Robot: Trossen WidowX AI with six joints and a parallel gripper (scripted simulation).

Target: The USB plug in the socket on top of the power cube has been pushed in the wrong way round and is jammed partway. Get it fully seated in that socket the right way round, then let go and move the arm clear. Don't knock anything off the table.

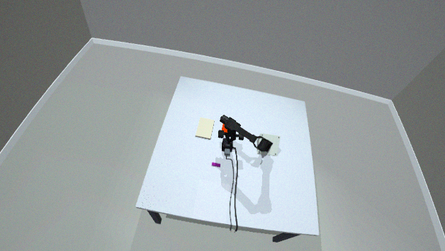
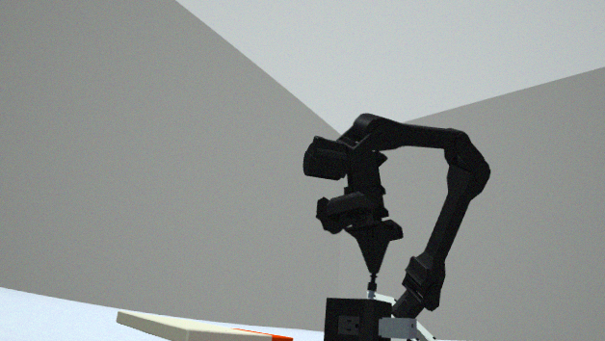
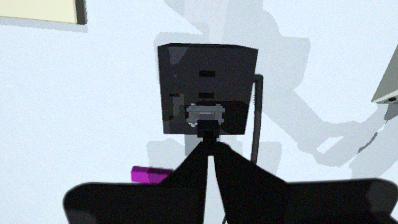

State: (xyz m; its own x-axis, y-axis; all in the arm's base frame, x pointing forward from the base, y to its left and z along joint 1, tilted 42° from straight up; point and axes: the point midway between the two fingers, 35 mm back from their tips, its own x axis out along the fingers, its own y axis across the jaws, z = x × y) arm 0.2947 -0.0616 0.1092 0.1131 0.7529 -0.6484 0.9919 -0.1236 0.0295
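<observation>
Now: gripper tip 20 mm above the usb plug. The rest, counted from my gripper tip: cream flat pad (170 mm ahead, 190 mm to the right, 110 mm below); then purple block (90 mm ahead, 140 mm to the left, 110 mm below); then orange flat card (20 mm behind, 240 mm to the right, 110 mm below).
</observation>
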